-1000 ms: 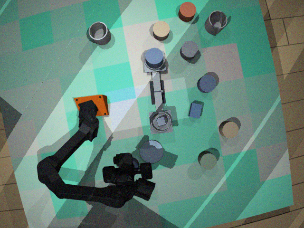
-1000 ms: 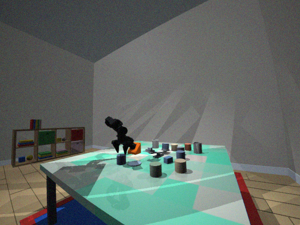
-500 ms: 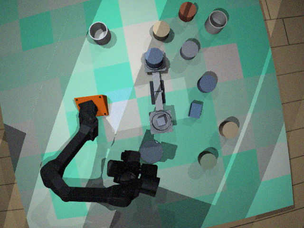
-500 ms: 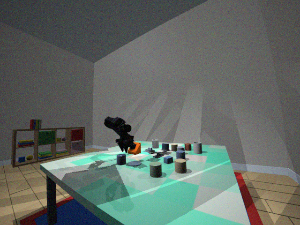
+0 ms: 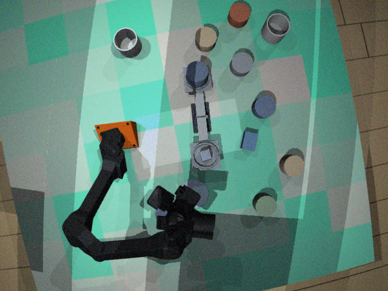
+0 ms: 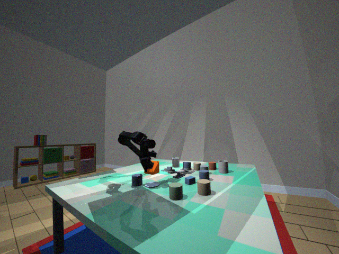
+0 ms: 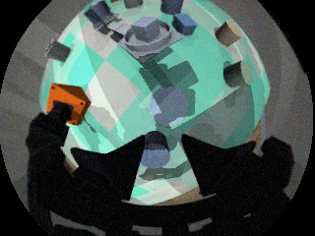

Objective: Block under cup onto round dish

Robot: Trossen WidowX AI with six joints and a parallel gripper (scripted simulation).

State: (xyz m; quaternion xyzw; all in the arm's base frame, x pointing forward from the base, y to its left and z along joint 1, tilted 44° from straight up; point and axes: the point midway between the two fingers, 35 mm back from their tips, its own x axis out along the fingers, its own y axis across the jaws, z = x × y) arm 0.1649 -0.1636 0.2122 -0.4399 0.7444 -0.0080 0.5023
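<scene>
My gripper tip is now 120 mm short of the grey block and 130 mm to the right of it. From my gripper tip the other things lie so: round dish: 40 mm ahead, 10 mm to the left, 90 mm below; then blue cuboid: 270 mm ahead, 130 mm to the left, 70 mm below.
</scene>
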